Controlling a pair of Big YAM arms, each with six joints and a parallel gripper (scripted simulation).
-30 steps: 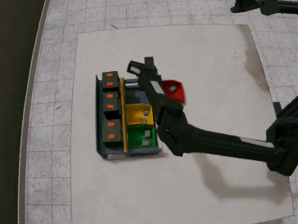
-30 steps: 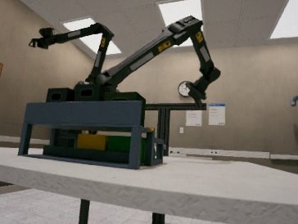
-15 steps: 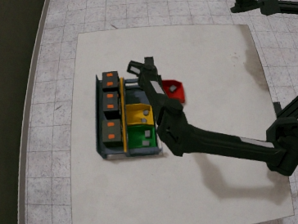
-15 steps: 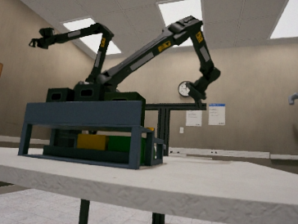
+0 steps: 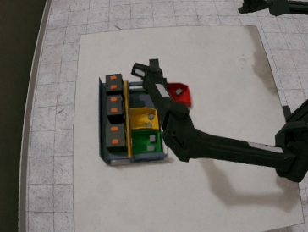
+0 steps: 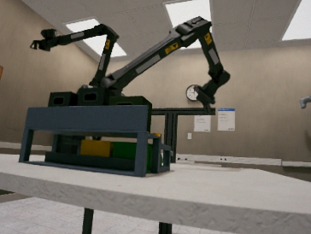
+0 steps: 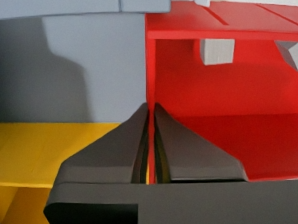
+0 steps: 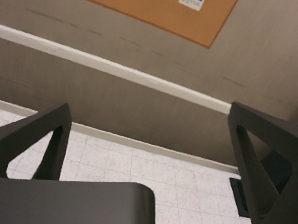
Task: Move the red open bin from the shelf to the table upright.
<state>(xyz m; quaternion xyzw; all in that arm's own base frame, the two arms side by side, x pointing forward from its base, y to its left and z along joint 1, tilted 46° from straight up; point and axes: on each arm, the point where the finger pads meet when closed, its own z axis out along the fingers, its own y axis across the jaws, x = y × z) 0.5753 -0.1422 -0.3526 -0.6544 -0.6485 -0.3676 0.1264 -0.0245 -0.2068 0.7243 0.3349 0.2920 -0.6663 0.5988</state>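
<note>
Right now my left hand is 8 cm past the red bin and 3 cm above it. Also, from my left hand: green bin (23 cm to the left, 8 cm ahead, 4 cm below); then yellow bin (12 cm to the left, 8 cm ahead, 4 cm below).
</note>
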